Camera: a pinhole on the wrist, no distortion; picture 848 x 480 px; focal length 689.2 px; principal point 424.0 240.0 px. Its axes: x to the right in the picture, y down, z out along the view. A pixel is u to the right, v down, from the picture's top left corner.
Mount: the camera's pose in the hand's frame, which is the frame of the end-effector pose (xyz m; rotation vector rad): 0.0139 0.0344 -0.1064 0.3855 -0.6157 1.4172
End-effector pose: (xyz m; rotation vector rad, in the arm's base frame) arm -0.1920 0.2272 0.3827 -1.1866 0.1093 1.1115
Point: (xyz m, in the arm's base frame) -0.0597 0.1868 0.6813
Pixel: 50.1 421.8
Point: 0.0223 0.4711 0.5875
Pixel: outside the picture
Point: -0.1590 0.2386 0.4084
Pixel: 457.1 152.9
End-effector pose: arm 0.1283 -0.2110 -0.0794 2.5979 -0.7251 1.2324
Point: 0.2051 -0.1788 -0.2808
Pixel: 635.3 459.6
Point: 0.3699 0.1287 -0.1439
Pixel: 34.1 195.6
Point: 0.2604 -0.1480 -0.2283
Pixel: 519.2 303.7
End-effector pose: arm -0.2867 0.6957 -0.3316 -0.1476 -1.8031 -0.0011
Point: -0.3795 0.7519 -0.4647
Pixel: outside the picture
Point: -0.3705 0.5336 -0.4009
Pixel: 314.8 313.8
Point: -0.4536 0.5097 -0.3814
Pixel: 375.2 206.2
